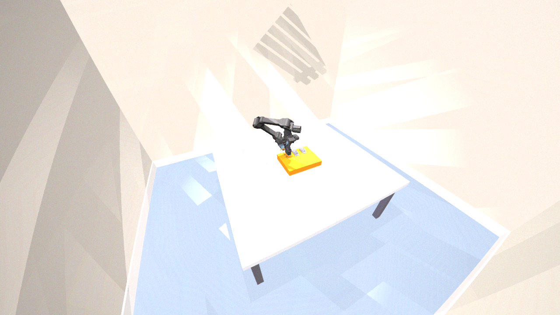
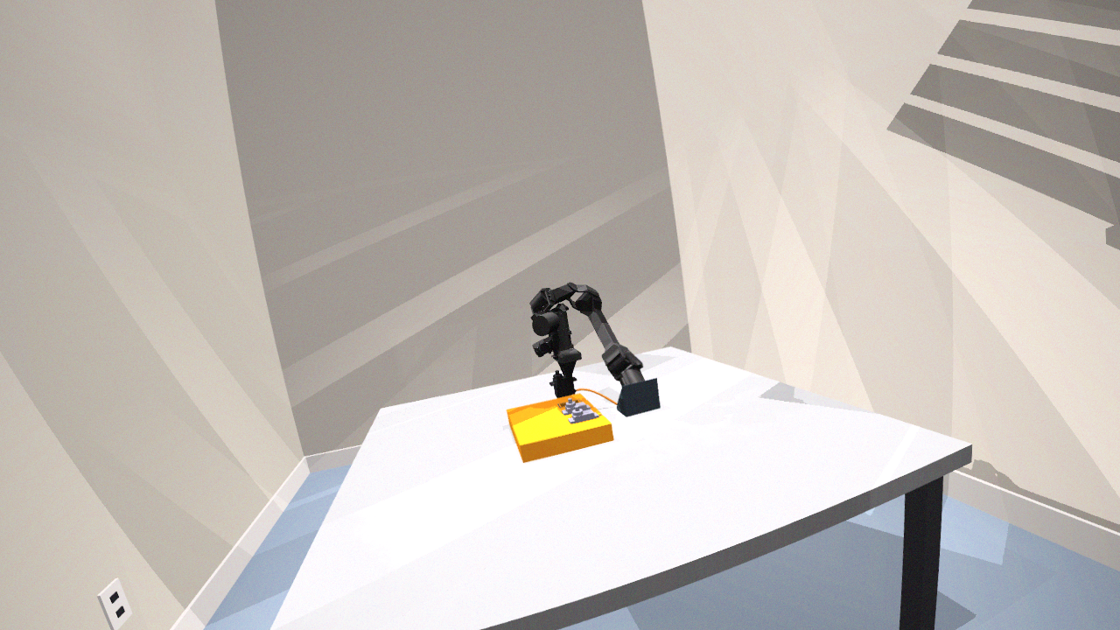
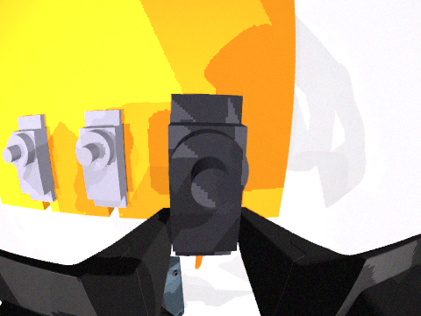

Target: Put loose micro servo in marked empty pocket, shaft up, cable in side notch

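The orange deck lies 120 mm ahead of my gripper tip, 70 mm to the left of it and 100 mm below it.
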